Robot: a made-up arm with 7 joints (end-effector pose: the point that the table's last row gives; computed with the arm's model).
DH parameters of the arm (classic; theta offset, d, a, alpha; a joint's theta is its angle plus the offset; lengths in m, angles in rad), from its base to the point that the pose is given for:
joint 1: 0 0.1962 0 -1.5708
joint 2: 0 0 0 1.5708
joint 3: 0 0.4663 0.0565 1.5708
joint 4: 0 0 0.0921 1.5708
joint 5: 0 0.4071 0 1.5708
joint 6: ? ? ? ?
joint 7: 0 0.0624 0 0
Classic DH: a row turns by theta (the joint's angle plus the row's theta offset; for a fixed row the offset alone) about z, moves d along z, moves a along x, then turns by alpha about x.
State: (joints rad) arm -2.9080 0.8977 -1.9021 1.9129 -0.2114 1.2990 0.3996
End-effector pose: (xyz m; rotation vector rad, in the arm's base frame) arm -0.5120 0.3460 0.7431 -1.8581 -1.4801 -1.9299
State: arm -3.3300 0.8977 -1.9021 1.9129 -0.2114 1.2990 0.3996
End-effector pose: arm -0.3254 0.5254 0.7431 2.0617 1.0257 1.8544
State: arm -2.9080 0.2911 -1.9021 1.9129 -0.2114 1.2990 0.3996
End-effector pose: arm -0.1362 0.4354 0.8838 -2.2132 -1.4265 -1.1333
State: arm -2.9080 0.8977 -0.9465 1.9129 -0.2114 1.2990 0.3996
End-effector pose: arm -0.7673 0.2276 0.3972 1.1116 2.5395 1.3189
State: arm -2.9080 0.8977 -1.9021 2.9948 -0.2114 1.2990 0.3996
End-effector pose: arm -0.7095 -0.0946 0.8091 -0.6582 -1.0927 -1.8501
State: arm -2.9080 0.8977 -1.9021 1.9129 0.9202 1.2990 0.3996
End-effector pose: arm -0.5551 0.3458 0.7169 -1.8140 -1.6547 -0.4589
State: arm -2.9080 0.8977 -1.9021 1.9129 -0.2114 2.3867 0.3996
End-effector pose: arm -0.4651 0.2956 0.6985 2.1774 0.8050 0.9137
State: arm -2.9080 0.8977 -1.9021 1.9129 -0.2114 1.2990 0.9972
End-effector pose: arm -0.5120 0.3460 0.7431 -1.9924 -0.7816 -1.6288
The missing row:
joint 6: 0 0 0.0489 -1.5708
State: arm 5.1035 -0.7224 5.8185 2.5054 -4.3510 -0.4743 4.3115
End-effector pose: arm -0.3230 0.3145 0.9778 -0.4514 -0.7067 1.5085
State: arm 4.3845 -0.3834 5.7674 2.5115 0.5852 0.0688 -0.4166
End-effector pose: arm -0.0729 0.2054 1.1240 -0.0398 -0.3904 0.9540
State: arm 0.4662 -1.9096 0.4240 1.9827 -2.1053 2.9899 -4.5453
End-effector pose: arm -0.7422 -0.2717 0.2612 0.3266 2.2531 -0.1173
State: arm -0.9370 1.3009 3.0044 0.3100 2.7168 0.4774 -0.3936
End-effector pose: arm 0.0083 0.0634 0.4697 -1.1878 0.0601 1.4170
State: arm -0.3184 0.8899 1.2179 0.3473 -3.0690 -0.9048 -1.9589
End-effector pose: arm 0.1660 0.1523 0.2000 2.3664 -0.1005 -1.5889
